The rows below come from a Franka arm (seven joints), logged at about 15 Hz.
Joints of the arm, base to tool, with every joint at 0 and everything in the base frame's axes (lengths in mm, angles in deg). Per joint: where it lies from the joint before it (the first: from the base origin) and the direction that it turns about. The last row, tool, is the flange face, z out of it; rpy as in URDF.
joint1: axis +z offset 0 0 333
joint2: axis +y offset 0 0 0
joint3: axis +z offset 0 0 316
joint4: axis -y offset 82.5 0 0
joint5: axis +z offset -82.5 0 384
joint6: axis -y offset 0 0 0
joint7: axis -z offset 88 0 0
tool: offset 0 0 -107 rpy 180 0 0
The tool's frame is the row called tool.
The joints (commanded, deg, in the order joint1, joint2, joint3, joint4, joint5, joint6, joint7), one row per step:
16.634 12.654 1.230 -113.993 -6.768 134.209 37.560
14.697 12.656 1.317 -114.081 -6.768 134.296 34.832
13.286 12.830 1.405 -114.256 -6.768 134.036 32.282
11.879 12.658 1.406 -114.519 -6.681 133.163 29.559
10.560 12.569 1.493 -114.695 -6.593 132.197 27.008
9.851 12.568 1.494 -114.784 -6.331 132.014 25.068
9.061 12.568 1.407 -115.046 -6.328 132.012 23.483
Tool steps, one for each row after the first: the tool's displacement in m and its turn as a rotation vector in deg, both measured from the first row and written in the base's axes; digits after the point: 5 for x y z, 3 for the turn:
0.00541 -0.01889 -0.00057 -0.391 0.111 0.851
0.00801 -0.03283 -0.00426 -0.914 0.806 2.026
0.00893 -0.04812 -0.00604 -1.489 1.872 3.192
0.00933 -0.06158 -0.00814 -1.974 3.039 4.360
0.01007 -0.06896 -0.00914 -2.044 3.442 5.411
0.01055 -0.07818 -0.01121 -2.265 3.791 6.110

